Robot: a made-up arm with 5 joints. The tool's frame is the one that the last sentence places.
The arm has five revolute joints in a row. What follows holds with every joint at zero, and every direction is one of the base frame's.
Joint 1 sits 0.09 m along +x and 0.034 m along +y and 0.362 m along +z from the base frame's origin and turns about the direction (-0.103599, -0.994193, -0.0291).
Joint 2 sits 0.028 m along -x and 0.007 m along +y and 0.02 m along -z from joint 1 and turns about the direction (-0.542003, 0.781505, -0.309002).
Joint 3 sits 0.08 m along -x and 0.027 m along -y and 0.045 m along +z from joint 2 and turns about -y.
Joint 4 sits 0.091 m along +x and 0.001 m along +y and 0.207 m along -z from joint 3 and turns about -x.
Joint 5 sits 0.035 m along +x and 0.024 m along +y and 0.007 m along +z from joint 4 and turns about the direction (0.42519, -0.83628, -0.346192).
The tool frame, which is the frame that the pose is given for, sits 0.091 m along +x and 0.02 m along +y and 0.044 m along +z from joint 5; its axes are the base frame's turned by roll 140.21, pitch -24.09 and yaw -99.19 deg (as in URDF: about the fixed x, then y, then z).
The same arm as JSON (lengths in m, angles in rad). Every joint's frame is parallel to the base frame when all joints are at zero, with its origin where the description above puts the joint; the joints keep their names.
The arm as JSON. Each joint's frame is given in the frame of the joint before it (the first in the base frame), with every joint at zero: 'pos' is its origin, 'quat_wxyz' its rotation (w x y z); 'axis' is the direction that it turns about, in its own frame. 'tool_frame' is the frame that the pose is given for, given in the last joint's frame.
{
  "length_unit": "m",
  "angle_unit": "rad",
  "joints": [
    {
      "joint": "joint 1",
      "pos": [
        0.09,
        0.034,
        0.362
      ],
      "quat_wxyz": [
        1.0,
        0.0,
        0.0,
        0.0
      ],
      "axis": [
        -0.103599,
        -0.994193,
        -0.0291
      ]
    },
    {
      "joint": "joint 2",
      "pos": [
        -0.028,
        0.007,
        -0.02
      ],
      "quat_wxyz": [
        1.0,
        0.0,
        0.0,
        0.0
      ],
      "axis": [
        -0.542003,
        0.781505,
        -0.309002
      ]
    },
    {
      "joint": "joint 3",
      "pos": [
        -0.08,
        -0.027,
        0.045
      ],
      "quat_wxyz": [
        1.0,
        0.0,
        0.0,
        0.0
      ],
      "axis": [
        0.0,
        -1.0,
        0.0
      ]
    },
    {
      "joint": "joint 4",
      "pos": [
        0.091,
        0.001,
        -0.207
      ],
      "quat_wxyz": [
        1.0,
        0.0,
        0.0,
        0.0
      ],
      "axis": [
        -1.0,
        0.0,
        0.0
      ]
    },
    {
      "joint": "joint 5",
      "pos": [
        0.035,
        0.024,
        0.007
      ],
      "quat_wxyz": [
        1.0,
        0.0,
        0.0,
        0.0
      ],
      "axis": [
        0.42519,
        -0.83628,
        -0.346192
      ]
    }
  ],
  "tool_frame": {
    "pos": [
      0.091,
      0.02,
      0.044
    ],
    "quat_wxyz": [
      0.365142,
      0.542007,
      -0.7463,
      -0.126235
    ]
  }
}

